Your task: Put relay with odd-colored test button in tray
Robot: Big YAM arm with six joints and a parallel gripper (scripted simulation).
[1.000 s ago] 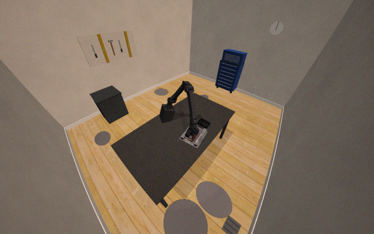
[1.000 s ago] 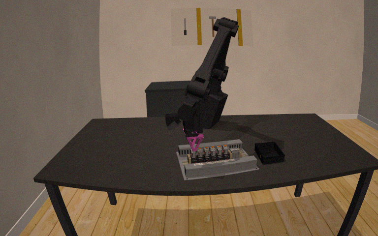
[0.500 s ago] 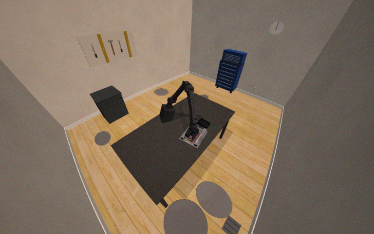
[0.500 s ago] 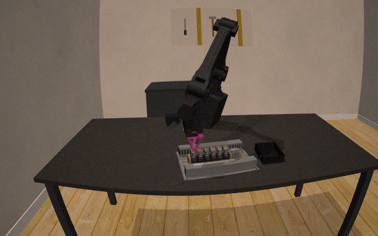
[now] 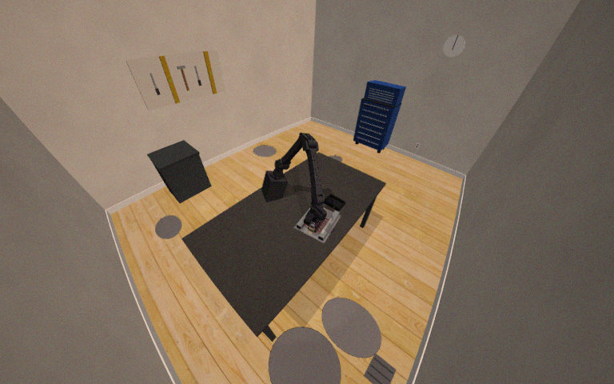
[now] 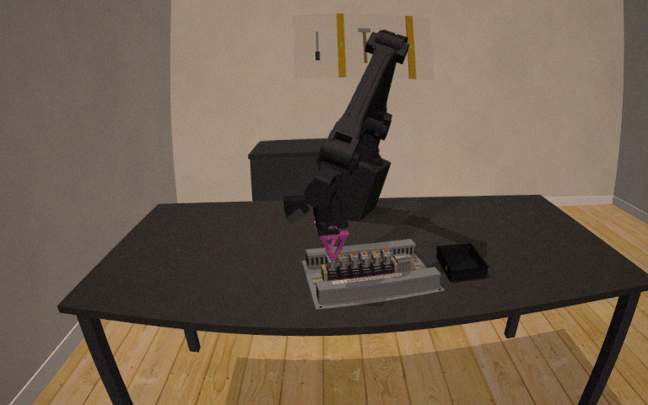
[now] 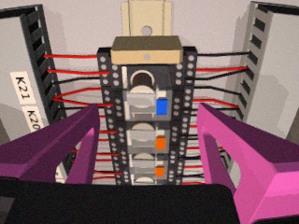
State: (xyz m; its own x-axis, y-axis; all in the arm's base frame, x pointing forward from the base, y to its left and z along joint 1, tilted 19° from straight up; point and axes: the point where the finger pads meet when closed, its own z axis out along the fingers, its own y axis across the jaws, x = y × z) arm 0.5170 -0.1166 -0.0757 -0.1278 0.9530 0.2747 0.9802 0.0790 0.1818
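Right now the relay is 3 cm below my hand. From my hand the other things lie so: black tray 2 cm behind, 36 cm to the left, 7 cm below.
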